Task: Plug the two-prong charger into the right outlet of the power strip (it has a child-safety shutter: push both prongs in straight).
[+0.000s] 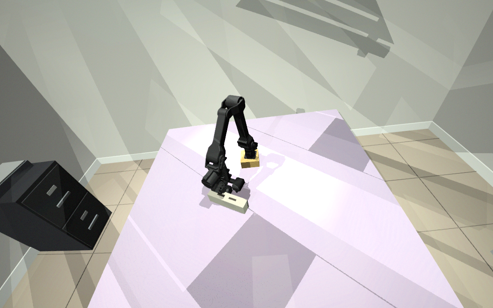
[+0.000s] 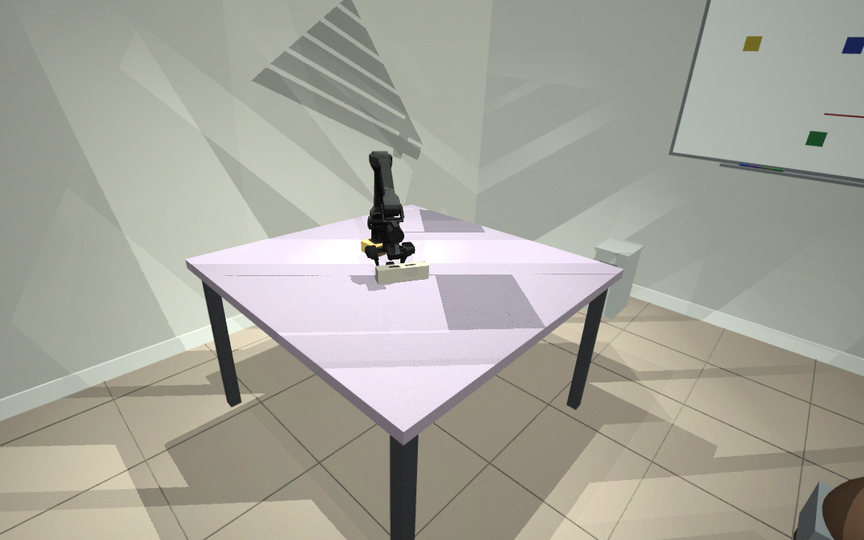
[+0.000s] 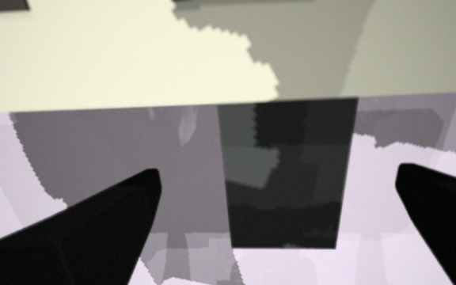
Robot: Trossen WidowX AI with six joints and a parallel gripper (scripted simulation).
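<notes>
My gripper tip is now 30 mm short of the two-prong charger, 10 mm to the left of it and 10 mm below it.
</notes>
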